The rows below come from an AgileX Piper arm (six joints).
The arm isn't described. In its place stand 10 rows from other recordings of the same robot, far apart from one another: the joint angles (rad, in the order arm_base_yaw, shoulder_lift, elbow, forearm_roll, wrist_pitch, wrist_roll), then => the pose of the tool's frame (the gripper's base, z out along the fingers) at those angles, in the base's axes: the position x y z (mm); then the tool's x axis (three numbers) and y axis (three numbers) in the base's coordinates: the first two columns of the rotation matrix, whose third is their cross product.
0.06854, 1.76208, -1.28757, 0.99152, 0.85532, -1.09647 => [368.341 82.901 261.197 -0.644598 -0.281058 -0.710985 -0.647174 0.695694 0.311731]
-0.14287, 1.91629, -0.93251, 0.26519, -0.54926, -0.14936 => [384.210 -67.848 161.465 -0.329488 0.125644 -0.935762 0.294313 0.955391 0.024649]
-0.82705, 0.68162, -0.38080, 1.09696, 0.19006, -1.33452 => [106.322 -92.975 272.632 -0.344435 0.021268 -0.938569 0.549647 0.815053 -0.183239]
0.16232, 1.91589, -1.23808, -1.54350, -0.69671, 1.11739 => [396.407 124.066 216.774 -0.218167 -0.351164 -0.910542 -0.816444 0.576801 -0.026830]
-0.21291, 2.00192, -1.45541, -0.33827, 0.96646, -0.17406 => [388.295 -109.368 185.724 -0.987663 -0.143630 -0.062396 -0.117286 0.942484 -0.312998]
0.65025, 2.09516, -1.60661, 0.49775, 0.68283, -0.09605 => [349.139 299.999 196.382 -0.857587 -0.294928 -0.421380 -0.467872 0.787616 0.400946]
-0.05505, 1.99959, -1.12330, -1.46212, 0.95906, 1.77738 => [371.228 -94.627 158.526 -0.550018 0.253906 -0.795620 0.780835 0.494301 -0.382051]
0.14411, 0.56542, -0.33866, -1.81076, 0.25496, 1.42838 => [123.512 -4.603 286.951 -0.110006 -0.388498 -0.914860 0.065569 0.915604 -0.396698]
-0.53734, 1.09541, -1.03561, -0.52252, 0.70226, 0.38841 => [179.114 -140.867 371.594 -0.507024 0.273672 -0.817331 0.699418 0.684808 -0.204579]
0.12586, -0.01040, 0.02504, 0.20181, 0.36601, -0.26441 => [51.533 13.101 173.120 -0.265078 -0.109516 -0.957987 -0.214114 0.975410 -0.052261]
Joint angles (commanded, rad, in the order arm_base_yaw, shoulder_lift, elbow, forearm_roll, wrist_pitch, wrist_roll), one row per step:
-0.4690 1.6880 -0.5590 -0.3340 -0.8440 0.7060
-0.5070 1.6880 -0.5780 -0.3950 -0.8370 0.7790
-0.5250 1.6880 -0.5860 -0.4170 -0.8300 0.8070
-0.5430 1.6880 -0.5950 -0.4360 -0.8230 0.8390
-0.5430 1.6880 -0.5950 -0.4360 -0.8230 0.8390
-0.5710 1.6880 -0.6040 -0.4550 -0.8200 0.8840
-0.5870 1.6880 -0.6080 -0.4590 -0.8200 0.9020
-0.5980 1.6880 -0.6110 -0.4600 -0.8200 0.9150
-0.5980 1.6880 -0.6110 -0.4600 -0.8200 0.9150
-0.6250 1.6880 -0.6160 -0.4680 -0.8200 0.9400
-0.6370 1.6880 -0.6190 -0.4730 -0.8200 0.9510
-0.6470 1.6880 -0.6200 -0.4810 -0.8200 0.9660
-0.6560 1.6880 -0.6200 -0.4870 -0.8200 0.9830
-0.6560 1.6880 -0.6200 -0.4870 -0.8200 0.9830
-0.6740 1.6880 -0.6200 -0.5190 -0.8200 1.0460
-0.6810 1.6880 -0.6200 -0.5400 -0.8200 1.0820
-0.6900 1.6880 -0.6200 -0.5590 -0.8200 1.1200
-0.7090 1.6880 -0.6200 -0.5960 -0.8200 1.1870
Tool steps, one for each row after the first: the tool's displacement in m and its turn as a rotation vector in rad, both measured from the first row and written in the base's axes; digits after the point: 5 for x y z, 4 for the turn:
-0.00032 -0.00872 0.00306 0.0343 -0.0104 -0.0027
-0.00101 -0.01330 0.00402 0.0481 -0.0107 -0.0095
-0.00164 -0.01822 0.00527 0.0665 -0.0135 -0.0200
-0.00164 -0.01822 0.00527 0.0665 -0.0135 -0.0200
-0.00372 -0.02587 0.00685 0.0962 -0.0232 -0.0423
-0.00527 -0.03051 0.00774 0.1092 -0.0301 -0.0587
-0.00636 -0.03383 0.00845 0.1194 -0.0359 -0.0714
-0.00636 -0.03383 0.00845 0.1194 -0.0359 -0.0714
-0.00953 -0.04130 0.00952 0.1363 -0.0449 -0.0968
-0.01086 -0.04460 0.01016 0.1426 -0.0491 -0.1068
-0.01219 -0.04692 0.01026 0.1524 -0.0514 -0.1133
-0.01359 -0.04895 0.01016 0.1657 -0.0540 -0.1210
-0.01359 -0.04895 0.01016 0.1657 -0.0540 -0.1210
-0.01612 -0.05173 0.00959 0.2108 -0.0587 -0.1263
-0.01700 -0.05227 0.00920 0.2356 -0.0596 -0.1241
-0.01827 -0.05346 0.00883 0.2631 -0.0618 -0.1261
-0.02106 -0.05611 0.00808 0.3103 -0.0639 -0.1305

